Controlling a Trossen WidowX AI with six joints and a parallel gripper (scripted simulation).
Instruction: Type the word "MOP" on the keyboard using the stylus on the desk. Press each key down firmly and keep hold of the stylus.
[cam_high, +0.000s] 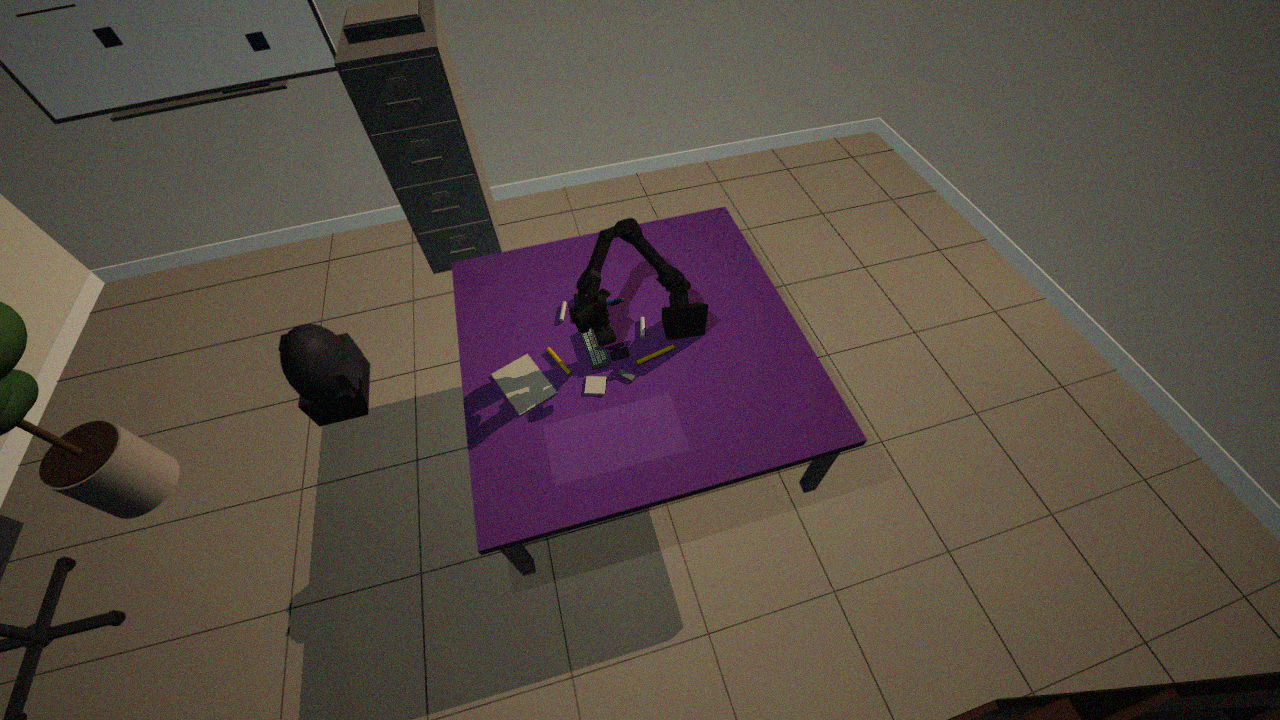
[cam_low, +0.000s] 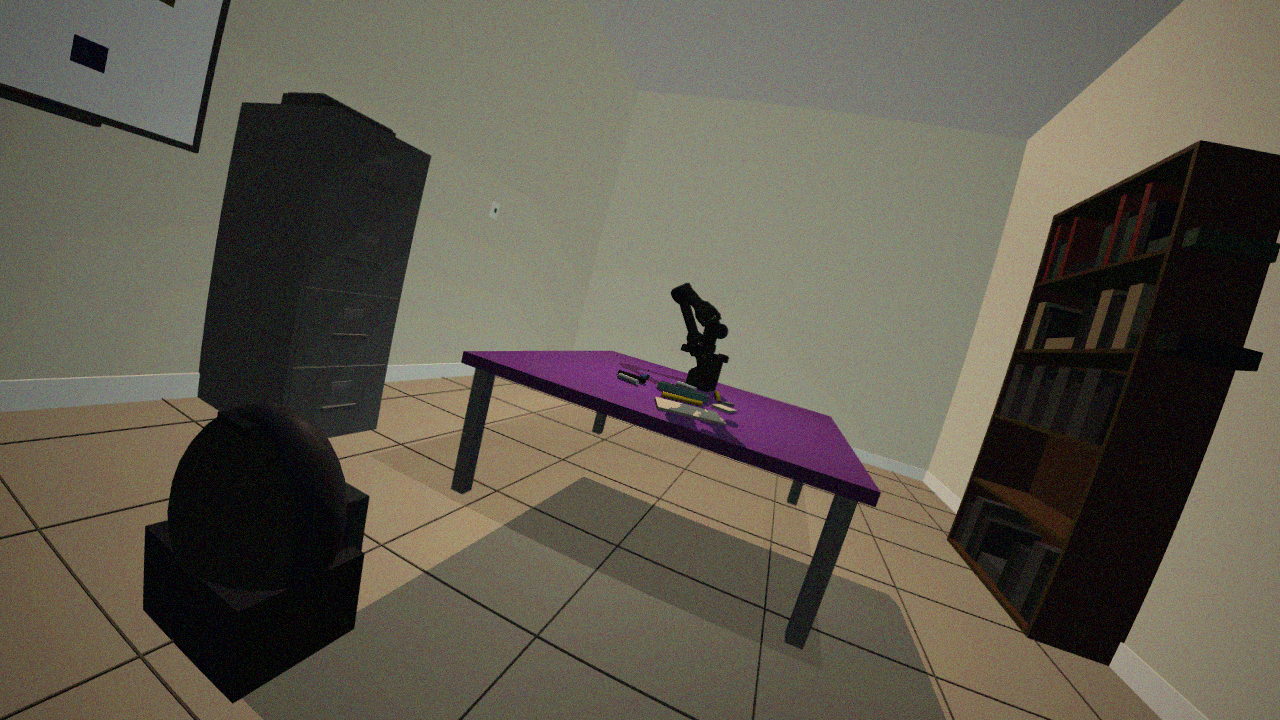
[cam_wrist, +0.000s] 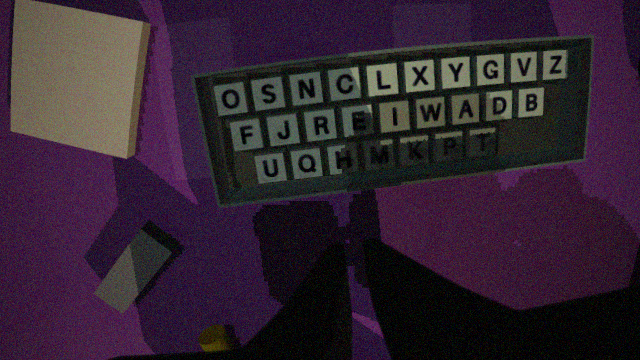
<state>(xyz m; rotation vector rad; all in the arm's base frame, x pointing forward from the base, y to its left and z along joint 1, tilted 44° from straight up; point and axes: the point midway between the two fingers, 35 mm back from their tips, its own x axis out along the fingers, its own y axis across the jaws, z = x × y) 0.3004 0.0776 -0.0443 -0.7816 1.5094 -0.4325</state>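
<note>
Right now the dark blue stylus is 7 cm behind my gripper tip, 25 cm to the right of it and 9 cm below it. Also, from my gripper tip: pale stylus tip (11 cm behind, 26 cm to the right, 9 cm below); then white pad (4 cm ahead, 15 cm to the left, 9 cm below).
</note>
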